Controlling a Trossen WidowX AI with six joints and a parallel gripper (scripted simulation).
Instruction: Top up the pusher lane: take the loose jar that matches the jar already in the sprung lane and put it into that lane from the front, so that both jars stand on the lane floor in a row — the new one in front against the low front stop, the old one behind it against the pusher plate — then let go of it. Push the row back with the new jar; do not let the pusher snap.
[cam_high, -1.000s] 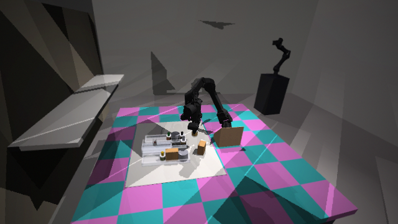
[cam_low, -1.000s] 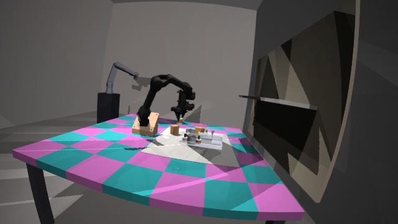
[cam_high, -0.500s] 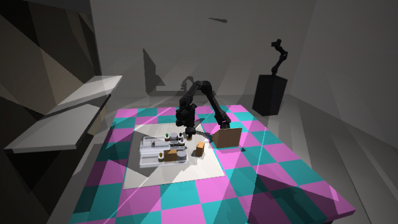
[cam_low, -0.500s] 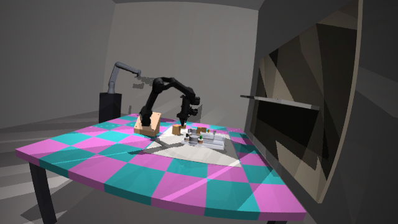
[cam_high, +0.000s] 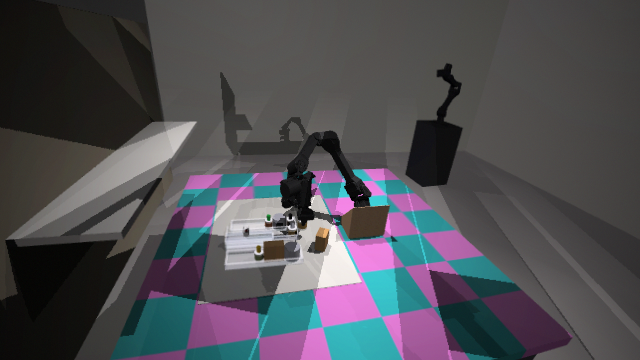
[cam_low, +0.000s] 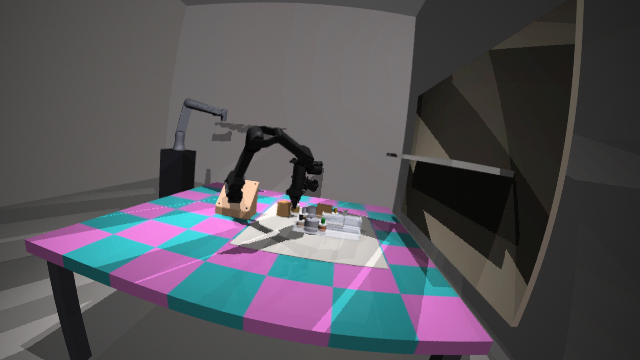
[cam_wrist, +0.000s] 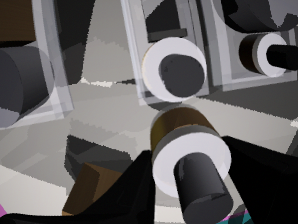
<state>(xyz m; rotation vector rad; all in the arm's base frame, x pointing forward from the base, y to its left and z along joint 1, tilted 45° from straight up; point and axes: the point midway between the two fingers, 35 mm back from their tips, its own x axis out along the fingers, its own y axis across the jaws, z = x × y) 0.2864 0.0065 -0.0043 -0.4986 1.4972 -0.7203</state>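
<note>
Now: the tan box 60 mm behind my gripper tip, 80 mm to the left of it and 30 mm below it. The rest, counted from my gripper tip: clear lane rack: 190 mm ahead, 50 mm below.
</note>
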